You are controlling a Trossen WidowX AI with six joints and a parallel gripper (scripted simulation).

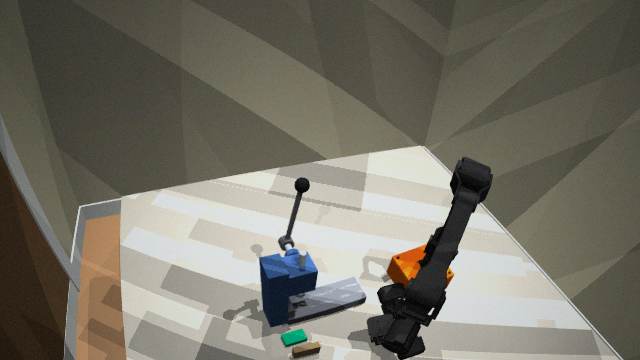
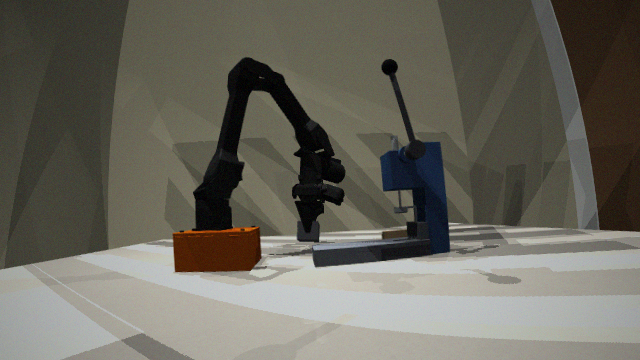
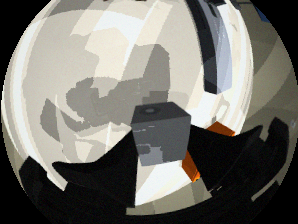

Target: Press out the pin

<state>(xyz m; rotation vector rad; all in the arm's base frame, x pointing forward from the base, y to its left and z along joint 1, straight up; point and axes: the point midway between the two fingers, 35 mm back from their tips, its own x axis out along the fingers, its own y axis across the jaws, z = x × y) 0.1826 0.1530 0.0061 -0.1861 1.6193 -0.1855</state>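
My gripper tip is now 10 mm short of the round pin and 10 mm to the right of it. The rest, counted from my gripper tip: punch: 200 mm ahead, 140 mm to the right, 110 mm above; then green tile: 230 mm ahead, 50 mm to the right, 30 mm below; then tan piece: 210 mm ahead, 10 mm to the right, 20 mm below.
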